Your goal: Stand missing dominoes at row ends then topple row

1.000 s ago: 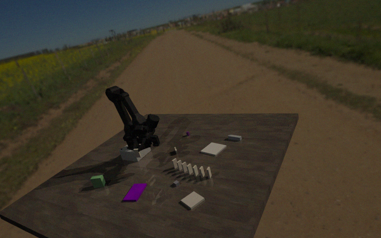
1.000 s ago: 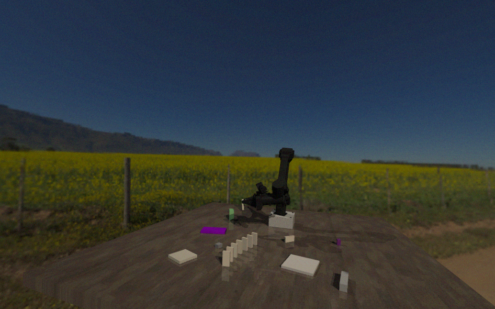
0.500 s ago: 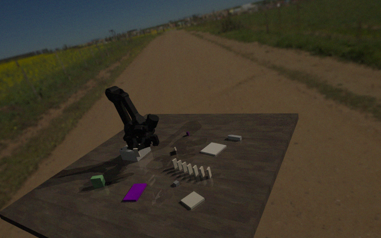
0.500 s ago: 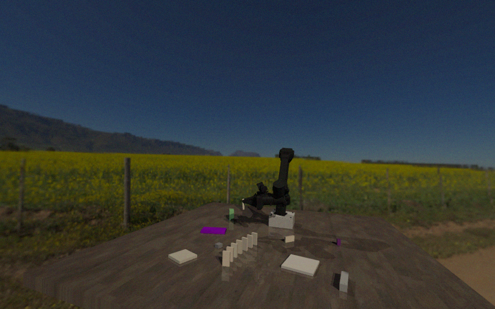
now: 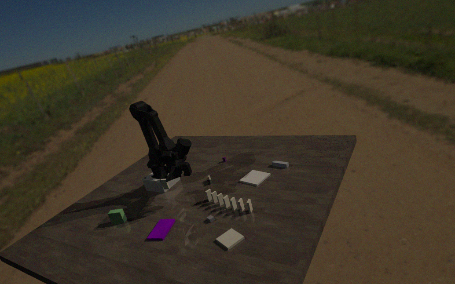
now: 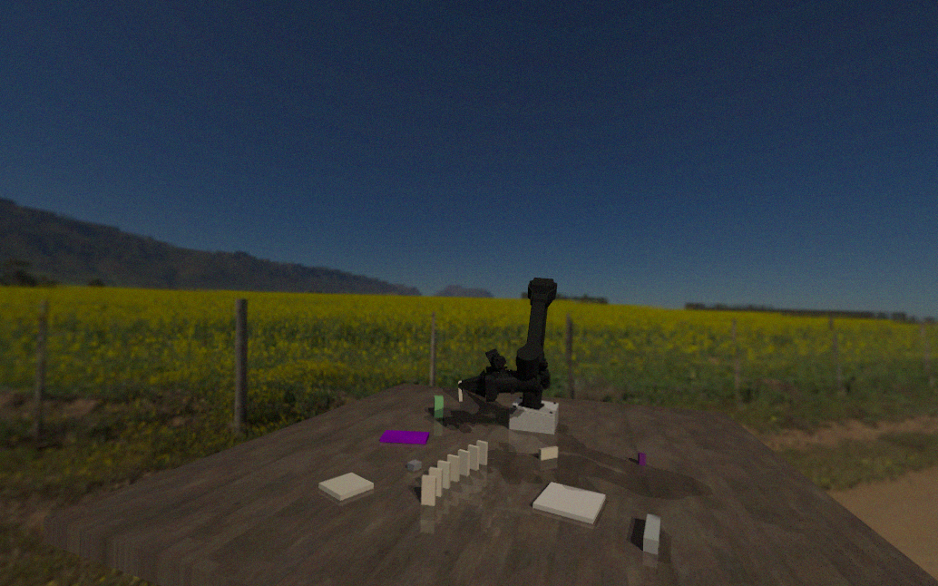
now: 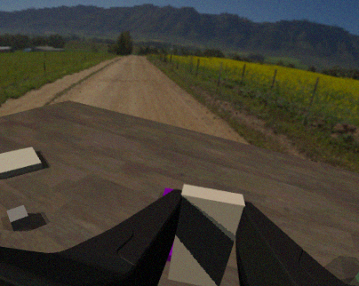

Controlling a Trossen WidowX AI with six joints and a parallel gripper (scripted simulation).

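Now: gripper tip 70 mm short of the purple flat tile, 120 mm to the left of it and 140 mm above it. Round my gripper tip: white flat plate (210 mm ahead, 350 mm to the left, 150 mm below); then small grey cube (220 mm ahead, 10 mm to the left, 140 mm below); then green cube (180 mm behind, 170 mm to the right, 120 mm below).
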